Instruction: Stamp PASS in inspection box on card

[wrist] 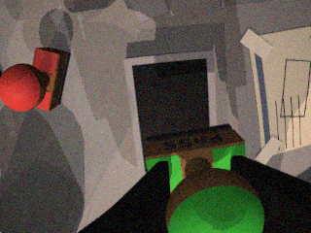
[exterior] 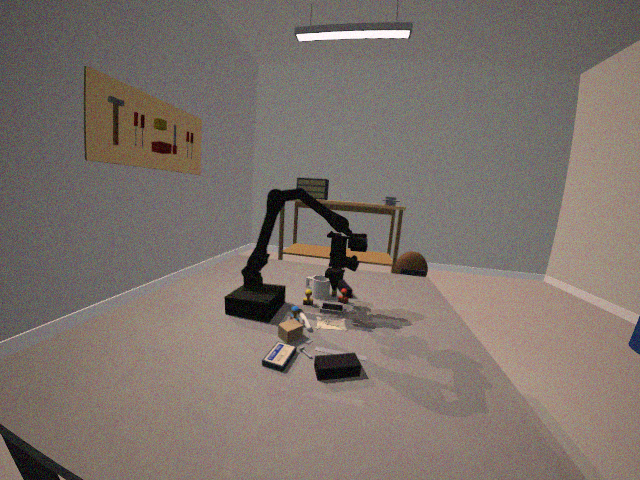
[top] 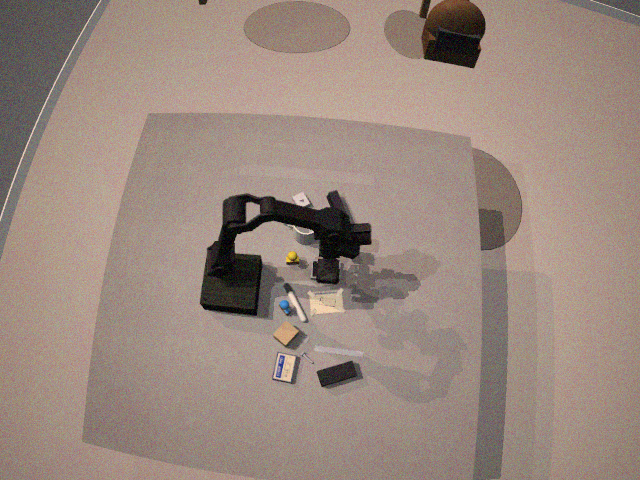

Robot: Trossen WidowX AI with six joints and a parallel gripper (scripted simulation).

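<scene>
The dark ink pad is 9 cm below my gripper tip. The rest, counted from my gripper tip: inspection card 10 cm to the right, 10 cm below; marker 11 cm behind, 8 cm to the right, 8 cm below; red stamp 9 cm to the left, 7 cm below, 4 cm ahead.
</scene>
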